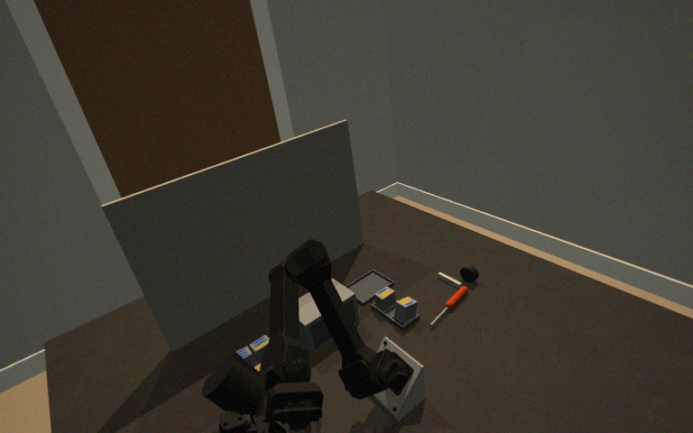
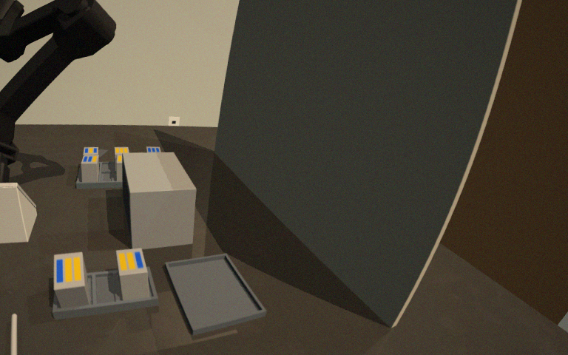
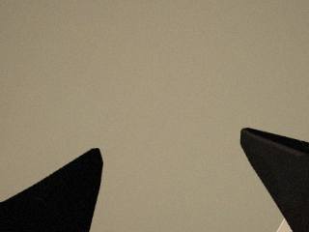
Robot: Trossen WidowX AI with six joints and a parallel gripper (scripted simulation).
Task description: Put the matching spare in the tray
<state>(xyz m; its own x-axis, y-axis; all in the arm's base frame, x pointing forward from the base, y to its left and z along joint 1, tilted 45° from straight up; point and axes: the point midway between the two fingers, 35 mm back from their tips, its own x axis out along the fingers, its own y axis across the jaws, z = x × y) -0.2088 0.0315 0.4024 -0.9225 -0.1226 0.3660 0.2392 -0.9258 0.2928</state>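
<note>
Right now the grey spare is 55 cm ahead of my gripper tip, 29 cm below it and 7 cm to the right of it. From my gripper tip the other things lie so: grey tray (59 cm ahead, 49 cm to the right, 33 cm below); then mounted unit (53 cm ahead, 29 cm to the right, 28 cm below); then rack (47 cm to the right, 45 cm ahead, 32 cm below).
</note>
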